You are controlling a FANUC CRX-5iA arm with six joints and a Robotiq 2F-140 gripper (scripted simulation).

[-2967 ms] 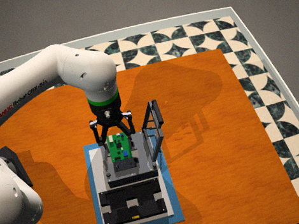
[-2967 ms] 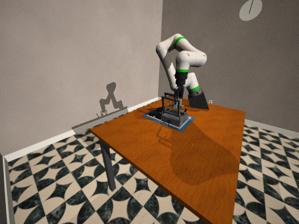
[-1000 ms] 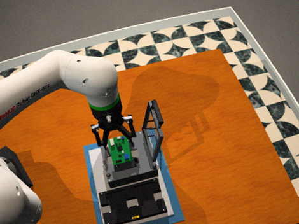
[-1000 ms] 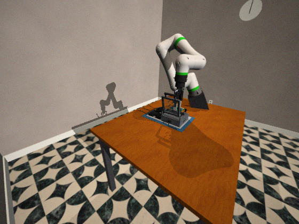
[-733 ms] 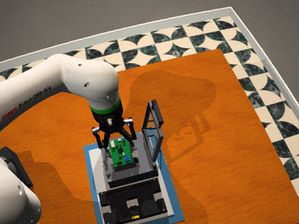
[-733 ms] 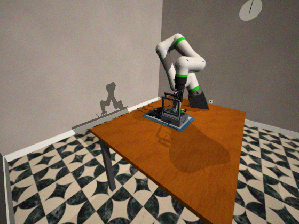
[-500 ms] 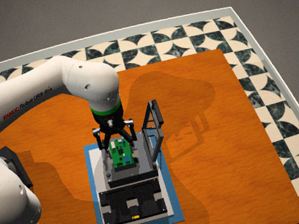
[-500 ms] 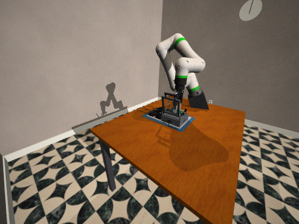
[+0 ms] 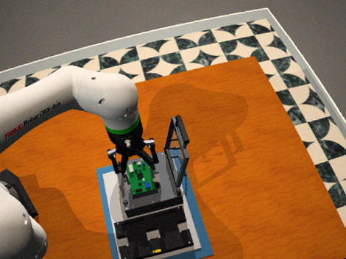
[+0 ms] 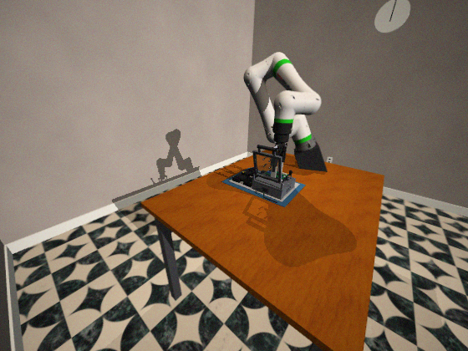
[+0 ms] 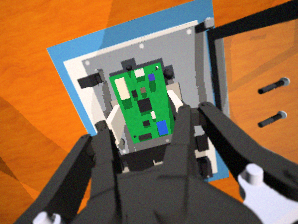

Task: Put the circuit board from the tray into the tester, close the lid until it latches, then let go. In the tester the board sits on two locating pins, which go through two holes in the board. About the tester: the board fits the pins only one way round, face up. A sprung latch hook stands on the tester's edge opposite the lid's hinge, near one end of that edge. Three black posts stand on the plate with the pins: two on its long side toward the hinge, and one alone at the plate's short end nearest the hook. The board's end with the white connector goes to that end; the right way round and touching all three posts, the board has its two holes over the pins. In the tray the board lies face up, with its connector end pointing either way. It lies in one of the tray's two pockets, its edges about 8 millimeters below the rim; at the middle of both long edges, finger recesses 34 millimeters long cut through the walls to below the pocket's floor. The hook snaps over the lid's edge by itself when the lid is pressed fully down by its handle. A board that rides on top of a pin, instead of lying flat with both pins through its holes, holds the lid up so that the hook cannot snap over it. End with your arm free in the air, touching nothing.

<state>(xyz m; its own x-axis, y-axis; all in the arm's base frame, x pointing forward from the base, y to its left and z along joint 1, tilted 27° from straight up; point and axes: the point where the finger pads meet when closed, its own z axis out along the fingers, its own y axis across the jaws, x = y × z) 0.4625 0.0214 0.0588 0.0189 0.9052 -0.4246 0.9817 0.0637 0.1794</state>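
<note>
The green circuit board is 20 mm below my hand. The rest, counted from my hand: tester lid 130 mm ahead, 80 mm above; then latch hook 60 mm behind, 60 mm to the left, 20 mm below.
</note>
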